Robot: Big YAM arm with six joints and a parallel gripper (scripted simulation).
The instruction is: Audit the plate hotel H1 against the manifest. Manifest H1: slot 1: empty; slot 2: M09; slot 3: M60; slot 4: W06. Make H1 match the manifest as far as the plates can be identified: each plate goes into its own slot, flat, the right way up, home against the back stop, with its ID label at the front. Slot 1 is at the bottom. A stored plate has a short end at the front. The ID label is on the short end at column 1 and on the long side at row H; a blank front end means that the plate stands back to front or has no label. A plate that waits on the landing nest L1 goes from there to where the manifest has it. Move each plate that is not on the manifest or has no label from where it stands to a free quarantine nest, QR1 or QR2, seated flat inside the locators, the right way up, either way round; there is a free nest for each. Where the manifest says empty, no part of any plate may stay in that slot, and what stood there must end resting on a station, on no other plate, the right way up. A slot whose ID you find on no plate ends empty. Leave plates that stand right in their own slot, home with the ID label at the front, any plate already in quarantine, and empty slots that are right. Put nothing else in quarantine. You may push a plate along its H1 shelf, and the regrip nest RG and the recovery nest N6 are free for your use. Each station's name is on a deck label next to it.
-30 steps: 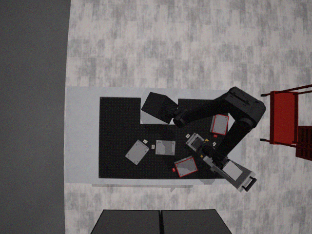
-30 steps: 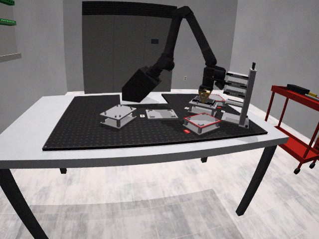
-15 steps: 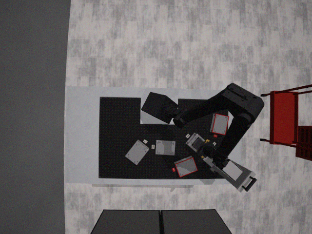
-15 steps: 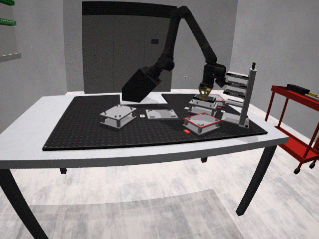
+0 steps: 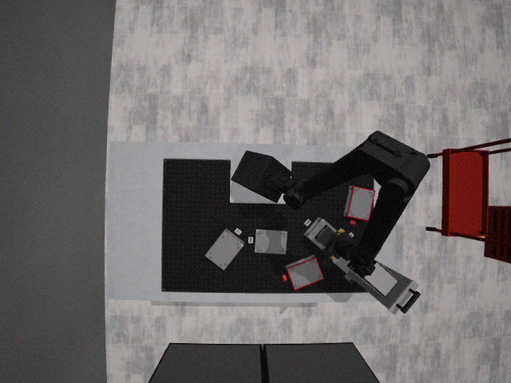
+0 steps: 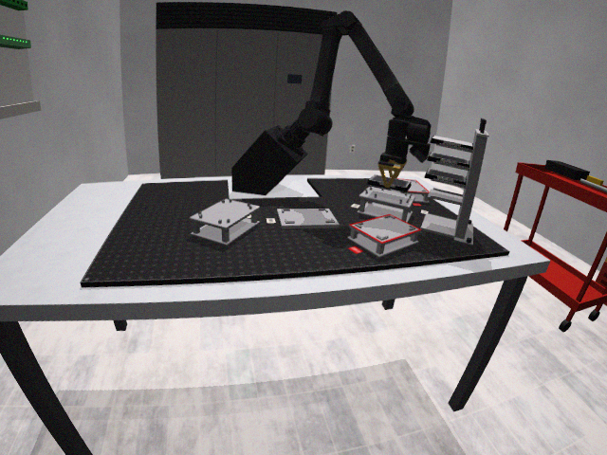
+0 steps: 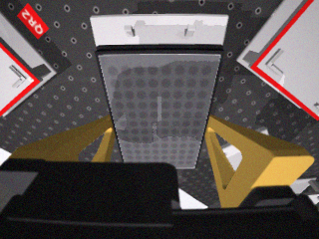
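Right now the red-framed quarantine nest is 19 cm ahead of my hand, 10 cm to the right of it and 7 cm below it. The rest, counted from my hand: hotel base (13 cm ahead, 15 cm to the left, 10 cm below); QR2 label (7 cm behind, 17 cm to the left, 11 cm below); H1 deck label (16 cm to the left, 11 cm below).
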